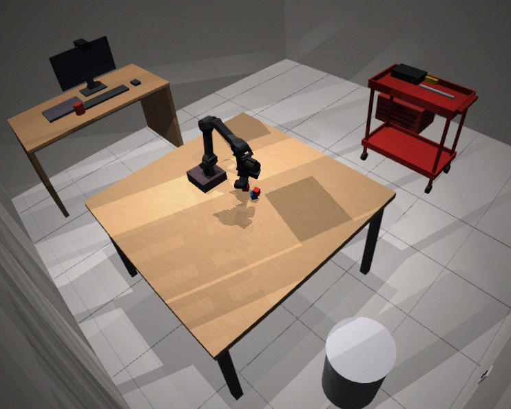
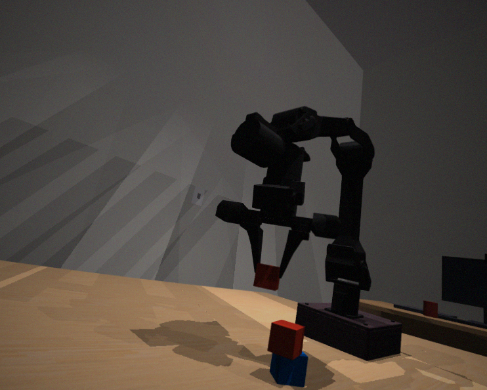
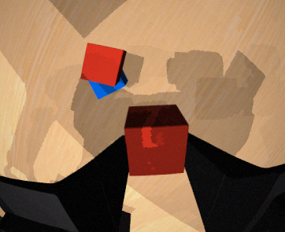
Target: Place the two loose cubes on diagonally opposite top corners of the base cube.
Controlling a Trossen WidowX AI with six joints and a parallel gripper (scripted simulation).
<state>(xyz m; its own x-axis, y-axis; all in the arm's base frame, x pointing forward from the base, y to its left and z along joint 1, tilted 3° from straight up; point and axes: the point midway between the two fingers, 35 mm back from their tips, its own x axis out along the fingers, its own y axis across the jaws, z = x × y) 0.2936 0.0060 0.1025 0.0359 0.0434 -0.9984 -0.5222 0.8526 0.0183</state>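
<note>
Now: the blue cube 6 cm to the left of my gripper tip and 10 cm below it.
</note>
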